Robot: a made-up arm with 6 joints.
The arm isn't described. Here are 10 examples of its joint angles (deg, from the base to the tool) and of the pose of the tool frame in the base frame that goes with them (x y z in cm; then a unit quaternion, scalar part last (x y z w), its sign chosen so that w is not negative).
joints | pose
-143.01 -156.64 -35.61 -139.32 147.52 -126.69 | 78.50 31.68 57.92 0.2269 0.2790 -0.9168 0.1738
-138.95 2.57 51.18 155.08 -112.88 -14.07 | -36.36 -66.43 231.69 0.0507 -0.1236 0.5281 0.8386
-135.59 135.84 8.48 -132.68 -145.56 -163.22 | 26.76 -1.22 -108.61 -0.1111 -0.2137 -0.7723 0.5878
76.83 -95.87 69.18 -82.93 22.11 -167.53 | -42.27 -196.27 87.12 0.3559 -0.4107 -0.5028 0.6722
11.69 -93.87 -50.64 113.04 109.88 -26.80 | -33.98 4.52 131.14 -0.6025 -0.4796 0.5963 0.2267
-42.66 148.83 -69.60 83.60 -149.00 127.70 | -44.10 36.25 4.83 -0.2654 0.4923 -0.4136 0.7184
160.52 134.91 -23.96 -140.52 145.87 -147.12 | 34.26 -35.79 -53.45 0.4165 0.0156 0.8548 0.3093
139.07 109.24 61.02 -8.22 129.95 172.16 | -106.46 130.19 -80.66 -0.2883 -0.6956 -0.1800 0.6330
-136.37 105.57 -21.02 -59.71 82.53 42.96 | -14.35 6.47 -63.60 -0.2922 -0.5595 0.7744 0.0447
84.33 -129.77 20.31 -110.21 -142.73 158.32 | -25.85 -159.29 57.91 0.2070 0.7981 0.3418 0.4509
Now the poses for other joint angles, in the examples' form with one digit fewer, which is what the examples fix.
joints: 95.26 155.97 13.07 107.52 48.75 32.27
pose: -5.5 -35.6 -140.7 0.165 -0.105 -0.903 0.382
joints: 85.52 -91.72 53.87 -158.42 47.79 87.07
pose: -41.4 -183.7 110.5 0.792 -0.145 0.591 0.038
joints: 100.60 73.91 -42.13 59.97 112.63 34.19
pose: 2.0 67.7 -47.0 0.047 -0.114 0.966 0.227
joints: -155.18 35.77 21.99 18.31 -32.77 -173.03
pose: -166.5 -46.8 100.8 -0.190 0.875 0.291 0.336
